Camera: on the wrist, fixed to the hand. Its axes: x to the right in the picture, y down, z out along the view.
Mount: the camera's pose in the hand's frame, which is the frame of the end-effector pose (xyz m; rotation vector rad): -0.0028 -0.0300 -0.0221 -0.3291 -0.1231 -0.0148
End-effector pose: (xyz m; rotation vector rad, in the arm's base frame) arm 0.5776 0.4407 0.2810 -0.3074 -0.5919 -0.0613
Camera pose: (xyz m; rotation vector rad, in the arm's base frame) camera 0.5829 0.4054 0.2701 -0.6295 -0.7068 -0.1557
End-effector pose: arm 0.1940 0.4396 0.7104 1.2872 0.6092 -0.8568
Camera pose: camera 0.1693 0.4601 0.6913 0.9270 0.6327 -0.8034
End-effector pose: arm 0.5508 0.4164 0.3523 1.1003 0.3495 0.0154
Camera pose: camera 0.5371 0.4213 0.3179 0.7688 0.2342 -0.0078
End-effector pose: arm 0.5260 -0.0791 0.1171 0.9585 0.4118 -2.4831
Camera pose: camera 0.5251 -0.0432 0.1066 0.6685 0.7592 -2.3711
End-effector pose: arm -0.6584 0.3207 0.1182 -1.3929 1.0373 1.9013
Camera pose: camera -0.6221 0.3185 0.1096 -1.4293 0.6747 2.1889
